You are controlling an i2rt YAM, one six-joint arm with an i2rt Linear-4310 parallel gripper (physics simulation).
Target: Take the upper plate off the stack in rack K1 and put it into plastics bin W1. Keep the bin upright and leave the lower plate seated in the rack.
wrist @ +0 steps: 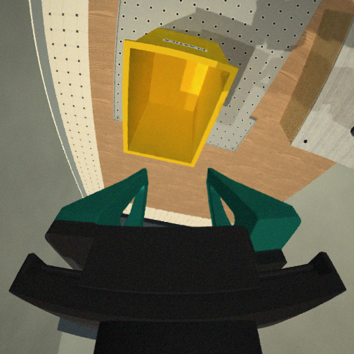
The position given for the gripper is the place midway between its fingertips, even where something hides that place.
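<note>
The gripper (pixel 176 174) is visible in the scene, and so is a yellow plastics bin (pixel 173 84).
</note>
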